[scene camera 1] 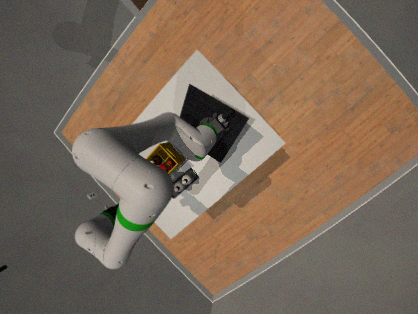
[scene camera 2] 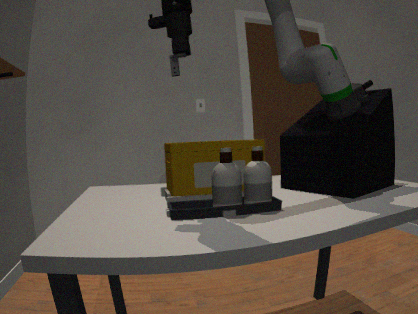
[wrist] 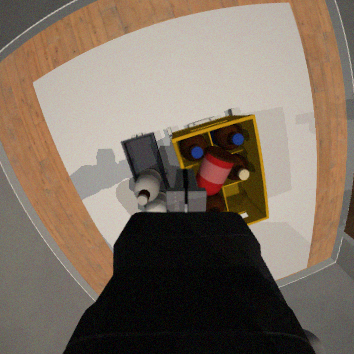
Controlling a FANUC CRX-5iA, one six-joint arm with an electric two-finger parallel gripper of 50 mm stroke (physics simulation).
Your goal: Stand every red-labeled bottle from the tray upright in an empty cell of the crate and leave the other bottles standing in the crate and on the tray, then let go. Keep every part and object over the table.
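Pixels of known places: gripper, fingertip midpoint: [scene camera 2: 175, 75] [wrist: 184, 179]; arm's base, link origin: [scene camera 1: 211, 129] [scene camera 2: 344, 109].
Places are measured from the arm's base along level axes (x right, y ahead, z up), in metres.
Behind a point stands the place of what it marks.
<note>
My gripper [scene camera 2: 175, 67] @[y 0.576, x -0.085, z 0.093 m] [wrist: 184, 179] @[y 0.576, x -0.085, z 0.093 m] is shut and empty, high above the table. The red-labeled bottle [scene camera 1: 167, 164] [wrist: 215, 172] lies tilted across the inside of the yellow crate [scene camera 1: 175, 151] @[y 0.341, x 0.039, z -0.228 m] [scene camera 2: 180, 170] @[y 0.570, x -0.095, z -0.175 m] [wrist: 262, 170] @[y 0.497, x 0.103, z -0.100 m], not upright, its neck hidden. It does not show in scene camera 2. Two blue-capped bottles [wrist: 197, 152] @[y 0.556, x -0.046, z -0.112 m] [wrist: 237, 139] @[y 0.574, x 0.047, z -0.112 m] and a cream-capped bottle [wrist: 243, 174] @[y 0.489, x 0.060, z -0.112 m] stand in cells; another dark bottle [wrist: 216, 202] @[y 0.399, x -0.001, z -0.154 m] is partly hidden by my gripper. The near-right cell looks empty. Two white bottles [scene camera 1: 186, 180] @[y 0.361, x -0.180, z -0.138 m] [scene camera 2: 227, 185] @[y 0.458, x -0.230, z -0.202 m] [wrist: 147, 184] @[y 0.478, x -0.180, z -0.159 m] stand on the dark tray [scene camera 1: 195, 173] [scene camera 2: 195, 212] @[y 0.536, x -0.250, z -0.260 m], whose far slot is empty.
The crate and tray stand side by side on the white table [scene camera 1: 200, 62] @[y -0.170, x 0.458, z -0.276 m] [scene camera 2: 120, 220] @[y 0.719, x -0.260, z -0.276 m] [wrist: 200, 60] @[y 0.798, x 0.015, z -0.276 m]. A large black block [scene camera 1: 191, 102] @[y 0.002, x 0.177, z 0.042 m] [scene camera 2: 345, 160] @[y 0.094, x -0.167, z -0.165 m] under the arm's base stands beside them. The arm covers part of the crate in scene camera 1.
</note>
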